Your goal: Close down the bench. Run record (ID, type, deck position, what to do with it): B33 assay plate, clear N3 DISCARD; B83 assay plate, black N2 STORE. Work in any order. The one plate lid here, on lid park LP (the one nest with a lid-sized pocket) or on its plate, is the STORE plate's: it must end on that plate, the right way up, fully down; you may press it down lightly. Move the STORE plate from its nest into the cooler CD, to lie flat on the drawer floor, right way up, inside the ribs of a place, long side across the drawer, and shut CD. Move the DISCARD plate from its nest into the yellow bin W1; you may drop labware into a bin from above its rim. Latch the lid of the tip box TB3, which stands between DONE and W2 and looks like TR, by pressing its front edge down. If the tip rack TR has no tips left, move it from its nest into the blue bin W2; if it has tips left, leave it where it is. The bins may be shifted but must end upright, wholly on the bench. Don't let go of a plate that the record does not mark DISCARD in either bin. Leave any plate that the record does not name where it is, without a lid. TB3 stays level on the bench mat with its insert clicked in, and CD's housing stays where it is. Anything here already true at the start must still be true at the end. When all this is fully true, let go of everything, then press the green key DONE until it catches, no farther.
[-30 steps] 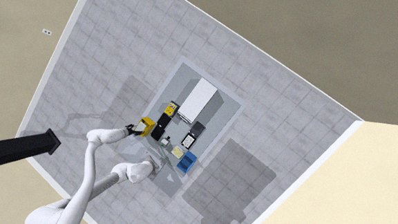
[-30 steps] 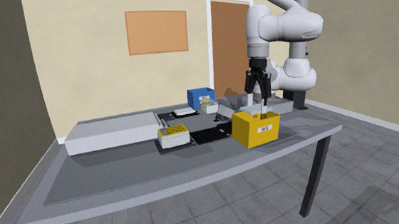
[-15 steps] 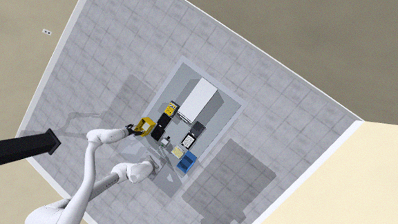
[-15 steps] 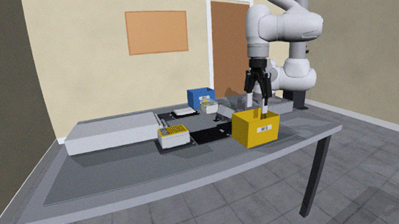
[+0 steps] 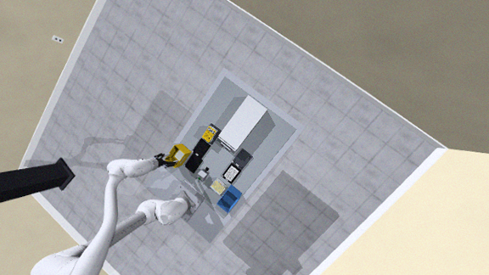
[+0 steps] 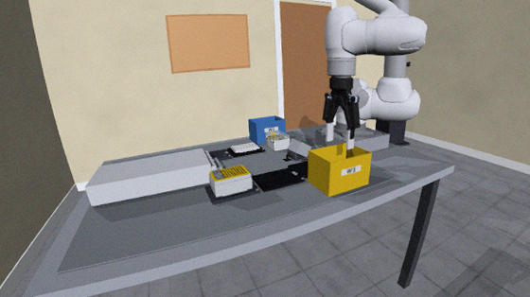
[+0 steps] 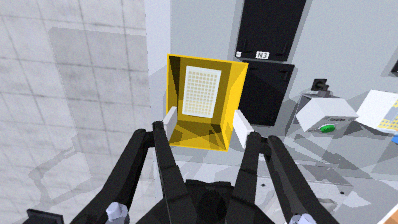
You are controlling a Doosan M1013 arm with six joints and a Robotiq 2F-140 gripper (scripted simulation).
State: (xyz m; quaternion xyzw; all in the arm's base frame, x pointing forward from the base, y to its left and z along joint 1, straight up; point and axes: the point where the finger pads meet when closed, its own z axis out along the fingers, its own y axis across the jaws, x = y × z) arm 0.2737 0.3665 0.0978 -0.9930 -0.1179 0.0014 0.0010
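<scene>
Now: hand 2 cm short of the green key, 29 cm to the left of it and 10 cm above it. From my hand the other things lie so: yellow bin W1: 1 cm to the left, 13 cm below; N3 label: 13 cm ahead, 10 cm to the right, 16 cm below; black nest: 20 cm ahead, 9 cm to the right, 16 cm below.
</scene>
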